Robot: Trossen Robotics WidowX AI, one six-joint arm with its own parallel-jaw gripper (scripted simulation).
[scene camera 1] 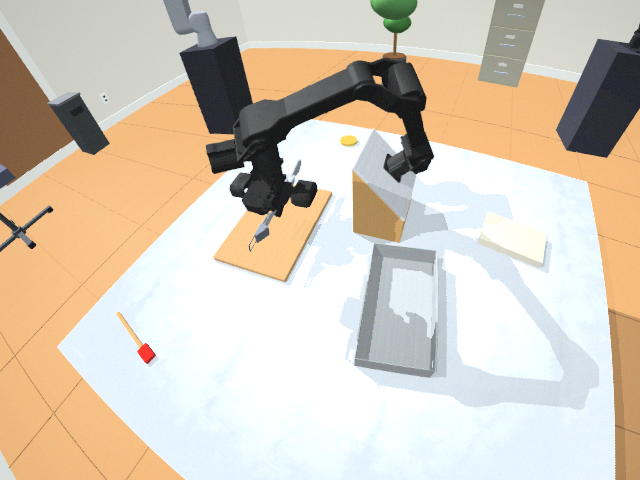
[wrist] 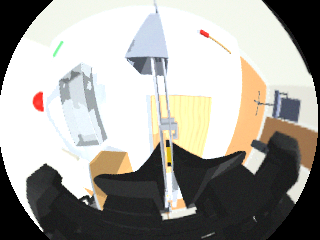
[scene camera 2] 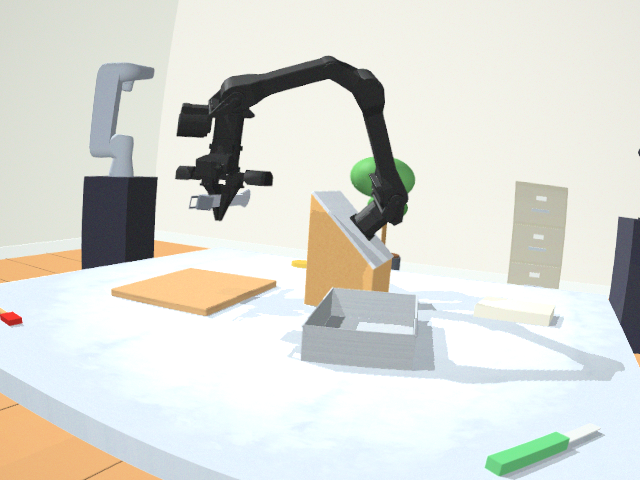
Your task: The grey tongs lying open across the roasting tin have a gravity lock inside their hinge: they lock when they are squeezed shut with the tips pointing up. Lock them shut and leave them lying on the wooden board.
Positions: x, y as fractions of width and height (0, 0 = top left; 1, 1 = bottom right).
Scene:
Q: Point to a cream block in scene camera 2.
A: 0.76, 0.64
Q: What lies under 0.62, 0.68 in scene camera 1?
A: A grey roasting tin.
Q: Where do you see a wooden board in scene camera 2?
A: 0.31, 0.61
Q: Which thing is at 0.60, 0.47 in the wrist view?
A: A wooden board.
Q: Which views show my gripper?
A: Scene camera 1, the wrist view and scene camera 2: all of them.

